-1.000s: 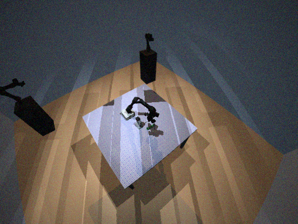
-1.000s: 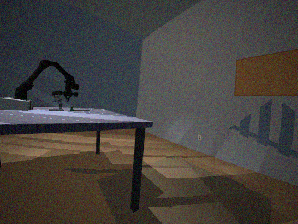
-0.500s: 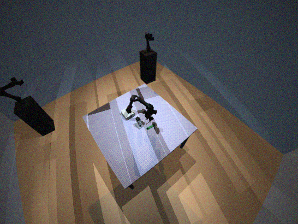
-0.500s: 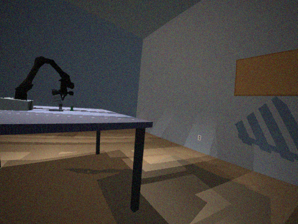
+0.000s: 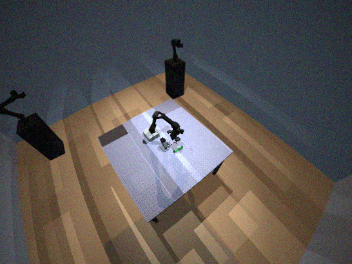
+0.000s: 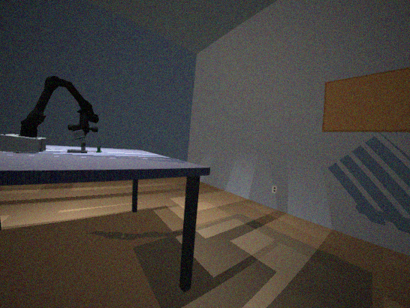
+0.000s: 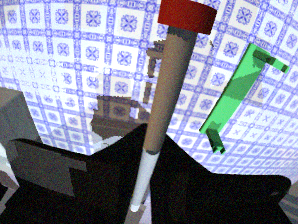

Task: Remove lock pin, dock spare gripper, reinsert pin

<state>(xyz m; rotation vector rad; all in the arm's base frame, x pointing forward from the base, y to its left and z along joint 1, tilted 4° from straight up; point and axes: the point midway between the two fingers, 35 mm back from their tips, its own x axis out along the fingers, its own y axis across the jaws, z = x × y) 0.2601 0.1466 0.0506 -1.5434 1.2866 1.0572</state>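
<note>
Right now my gripper tip is 110 mm to the left of the mount and 30 mm above it. Also, from my gripper tip: green bracket 110 mm ahead, 60 mm below, 10 mm to the left; then spare gripper 110 mm to the right, 40 mm above, 10 mm behind.
</note>
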